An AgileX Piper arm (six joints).
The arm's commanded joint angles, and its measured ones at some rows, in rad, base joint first. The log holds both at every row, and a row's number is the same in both.
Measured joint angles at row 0:
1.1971 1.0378 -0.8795 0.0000 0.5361 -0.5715
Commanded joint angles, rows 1 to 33:
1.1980 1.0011 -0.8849 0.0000 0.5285 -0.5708
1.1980 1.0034 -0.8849 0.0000 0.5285 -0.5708
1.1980 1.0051 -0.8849 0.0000 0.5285 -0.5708
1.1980 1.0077 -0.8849 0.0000 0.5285 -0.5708
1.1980 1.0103 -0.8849 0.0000 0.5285 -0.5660
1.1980 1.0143 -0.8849 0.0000 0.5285 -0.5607
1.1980 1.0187 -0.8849 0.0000 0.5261 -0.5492
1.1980 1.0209 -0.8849 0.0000 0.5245 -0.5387
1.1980 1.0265 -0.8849 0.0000 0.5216 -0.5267
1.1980 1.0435 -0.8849 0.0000 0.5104 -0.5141
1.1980 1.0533 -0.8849 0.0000 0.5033 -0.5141
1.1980 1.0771 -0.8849 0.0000 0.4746 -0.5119
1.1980 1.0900 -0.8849 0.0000 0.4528 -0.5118
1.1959 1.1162 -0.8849 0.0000 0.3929 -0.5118
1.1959 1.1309 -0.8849 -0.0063 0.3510 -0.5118
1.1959 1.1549 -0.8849 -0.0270 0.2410 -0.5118
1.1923 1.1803 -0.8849 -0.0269 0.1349 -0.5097
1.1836 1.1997 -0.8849 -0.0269 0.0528 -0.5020
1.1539 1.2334 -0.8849 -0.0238 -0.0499 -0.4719
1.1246 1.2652 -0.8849 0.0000 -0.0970 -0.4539
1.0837 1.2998 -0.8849 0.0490 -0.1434 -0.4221
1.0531 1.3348 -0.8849 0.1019 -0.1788 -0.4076
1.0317 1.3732 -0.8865 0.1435 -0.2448 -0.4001
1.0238 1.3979 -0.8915 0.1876 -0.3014 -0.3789
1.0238 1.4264 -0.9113 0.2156 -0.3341 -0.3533
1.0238 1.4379 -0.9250 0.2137 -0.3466 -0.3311
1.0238 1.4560 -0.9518 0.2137 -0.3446 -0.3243
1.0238 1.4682 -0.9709 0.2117 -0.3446 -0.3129
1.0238 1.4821 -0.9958 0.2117 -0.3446 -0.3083
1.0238 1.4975 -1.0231 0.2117 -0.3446 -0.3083
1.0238 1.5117 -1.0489 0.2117 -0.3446 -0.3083
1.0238 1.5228 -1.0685 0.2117 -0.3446 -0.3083
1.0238 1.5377 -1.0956 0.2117 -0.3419 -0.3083
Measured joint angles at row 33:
1.0407 1.5144 -0.9865 0.1957 -0.1809 -0.3254
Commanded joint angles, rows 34 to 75:
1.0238 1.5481 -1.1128 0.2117 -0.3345 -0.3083
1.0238 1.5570 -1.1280 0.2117 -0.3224 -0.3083
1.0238 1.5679 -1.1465 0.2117 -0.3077 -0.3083
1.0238 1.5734 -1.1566 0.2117 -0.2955 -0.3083
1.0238 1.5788 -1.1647 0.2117 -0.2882 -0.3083
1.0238 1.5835 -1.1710 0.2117 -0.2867 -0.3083
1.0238 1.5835 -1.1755 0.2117 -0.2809 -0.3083
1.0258 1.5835 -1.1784 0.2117 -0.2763 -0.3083
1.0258 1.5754 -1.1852 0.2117 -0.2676 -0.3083
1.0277 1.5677 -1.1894 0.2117 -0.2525 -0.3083
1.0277 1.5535 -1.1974 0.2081 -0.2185 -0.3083
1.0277 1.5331 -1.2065 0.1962 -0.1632 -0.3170
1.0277 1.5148 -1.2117 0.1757 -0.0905 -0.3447
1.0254 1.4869 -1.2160 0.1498 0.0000 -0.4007
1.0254 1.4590 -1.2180 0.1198 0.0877 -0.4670
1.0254 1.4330 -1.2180 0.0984 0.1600 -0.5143
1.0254 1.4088 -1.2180 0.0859 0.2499 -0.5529
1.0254 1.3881 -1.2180 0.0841 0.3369 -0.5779
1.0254 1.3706 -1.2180 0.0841 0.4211 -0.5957
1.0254 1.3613 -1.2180 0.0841 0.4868 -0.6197
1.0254 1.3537 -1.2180 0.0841 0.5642 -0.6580
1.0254 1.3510 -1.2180 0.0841 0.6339 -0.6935
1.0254 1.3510 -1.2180 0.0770 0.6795 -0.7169
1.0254 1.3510 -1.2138 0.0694 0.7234 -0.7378
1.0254 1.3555 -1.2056 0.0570 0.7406 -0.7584
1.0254 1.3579 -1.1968 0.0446 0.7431 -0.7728
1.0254 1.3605 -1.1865 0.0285 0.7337 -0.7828
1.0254 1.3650 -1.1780 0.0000 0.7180 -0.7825
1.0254 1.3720 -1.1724 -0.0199 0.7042 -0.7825
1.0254 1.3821 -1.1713 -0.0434 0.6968 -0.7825
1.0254 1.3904 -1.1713 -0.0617 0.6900 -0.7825
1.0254 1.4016 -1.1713 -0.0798 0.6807 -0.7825
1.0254 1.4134 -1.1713 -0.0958 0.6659 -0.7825
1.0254 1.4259 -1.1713 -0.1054 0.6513 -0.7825
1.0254 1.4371 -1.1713 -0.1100 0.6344 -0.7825
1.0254 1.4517 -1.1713 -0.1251 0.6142 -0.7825
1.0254 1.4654 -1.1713 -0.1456 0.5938 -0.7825
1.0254 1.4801 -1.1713 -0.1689 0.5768 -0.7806
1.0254 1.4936 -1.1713 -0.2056 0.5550 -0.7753
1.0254 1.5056 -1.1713 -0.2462 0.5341 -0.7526
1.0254 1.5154 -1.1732 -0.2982 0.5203 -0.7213
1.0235 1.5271 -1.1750 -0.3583 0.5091 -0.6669
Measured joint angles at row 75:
1.0290 1.4891 -1.1758 -0.1879 0.5815 -0.7648
